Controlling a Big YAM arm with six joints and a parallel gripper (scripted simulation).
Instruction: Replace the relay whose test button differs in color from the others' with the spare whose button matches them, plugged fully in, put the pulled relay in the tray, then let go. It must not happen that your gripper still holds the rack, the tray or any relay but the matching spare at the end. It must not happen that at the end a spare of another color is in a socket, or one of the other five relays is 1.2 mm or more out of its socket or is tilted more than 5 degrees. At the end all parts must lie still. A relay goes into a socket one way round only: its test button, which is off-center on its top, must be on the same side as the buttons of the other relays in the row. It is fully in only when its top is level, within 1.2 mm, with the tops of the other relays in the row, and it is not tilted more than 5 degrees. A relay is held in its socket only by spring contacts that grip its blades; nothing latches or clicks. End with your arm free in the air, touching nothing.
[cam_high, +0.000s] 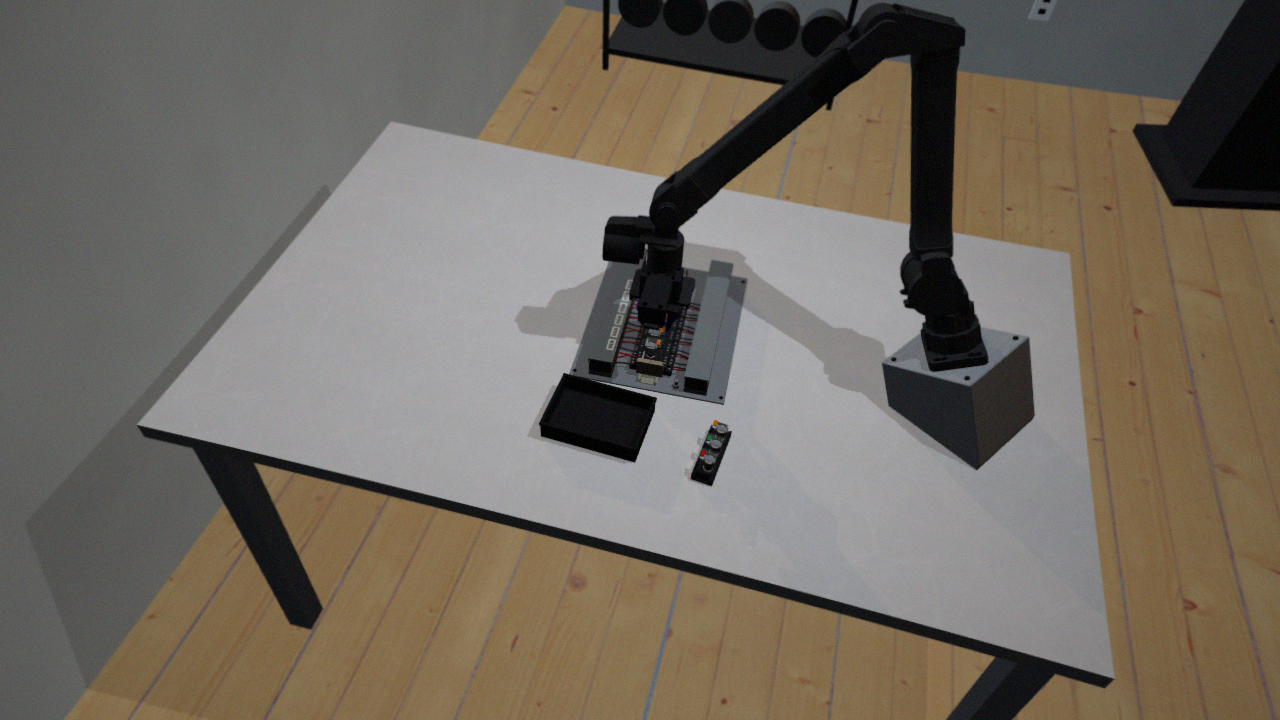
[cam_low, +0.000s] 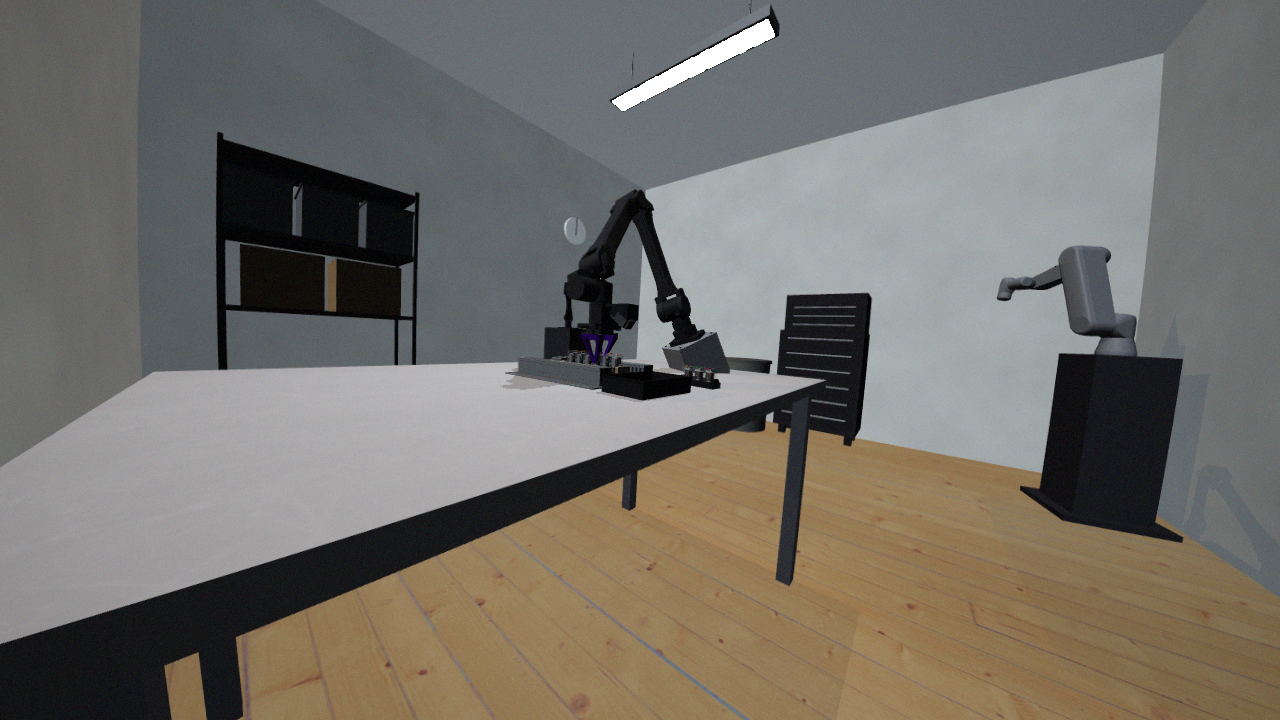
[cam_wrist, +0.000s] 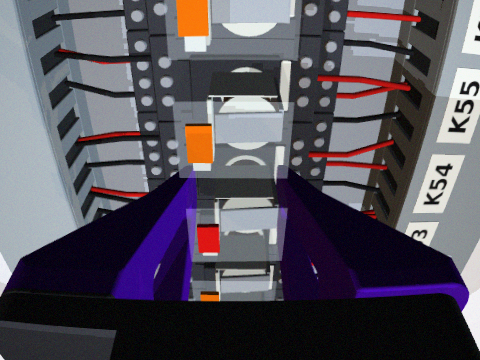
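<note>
The grey panel lies 5 cm to the right of my hand, 5 cm below it and 1 cm behind it.
</note>
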